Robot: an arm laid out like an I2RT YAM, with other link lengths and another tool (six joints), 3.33 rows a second.
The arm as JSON. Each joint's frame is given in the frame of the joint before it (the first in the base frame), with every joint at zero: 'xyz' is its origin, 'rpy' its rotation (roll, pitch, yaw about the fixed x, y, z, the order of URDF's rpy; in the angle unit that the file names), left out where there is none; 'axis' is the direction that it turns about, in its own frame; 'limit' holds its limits. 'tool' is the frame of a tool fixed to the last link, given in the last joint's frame.
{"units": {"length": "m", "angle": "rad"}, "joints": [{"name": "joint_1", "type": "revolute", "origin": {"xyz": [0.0, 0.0, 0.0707]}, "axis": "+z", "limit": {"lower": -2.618, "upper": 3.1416}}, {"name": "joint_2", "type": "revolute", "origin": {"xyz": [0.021, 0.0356, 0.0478]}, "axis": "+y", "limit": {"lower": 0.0, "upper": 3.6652}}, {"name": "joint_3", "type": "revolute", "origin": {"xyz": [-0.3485, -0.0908, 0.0]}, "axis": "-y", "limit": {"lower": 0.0, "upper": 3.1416}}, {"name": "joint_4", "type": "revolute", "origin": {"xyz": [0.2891, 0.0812, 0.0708]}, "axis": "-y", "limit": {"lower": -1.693, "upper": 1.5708}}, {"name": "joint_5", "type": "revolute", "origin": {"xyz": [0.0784, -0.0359, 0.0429]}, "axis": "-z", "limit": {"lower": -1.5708, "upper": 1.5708}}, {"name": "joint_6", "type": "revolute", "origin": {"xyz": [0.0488, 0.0, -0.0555]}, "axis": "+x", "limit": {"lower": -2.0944, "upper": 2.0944}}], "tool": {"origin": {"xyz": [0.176, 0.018, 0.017], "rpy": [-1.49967, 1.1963, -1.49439]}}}
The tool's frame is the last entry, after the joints.
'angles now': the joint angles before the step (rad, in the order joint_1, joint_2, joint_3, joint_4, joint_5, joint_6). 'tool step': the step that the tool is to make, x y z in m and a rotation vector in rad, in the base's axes. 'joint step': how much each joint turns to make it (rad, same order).
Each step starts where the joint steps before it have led.
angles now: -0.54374 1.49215 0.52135 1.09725 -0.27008 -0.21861
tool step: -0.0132 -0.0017 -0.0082 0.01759 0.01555 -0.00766
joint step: -0.02271 -0.02909 -0.03611 -0.01306 -0.01417 0.00879
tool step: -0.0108 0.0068 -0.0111 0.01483 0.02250 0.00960
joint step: -0.00752 -0.03075 -0.04053 -0.01658 -0.01702 0.00202
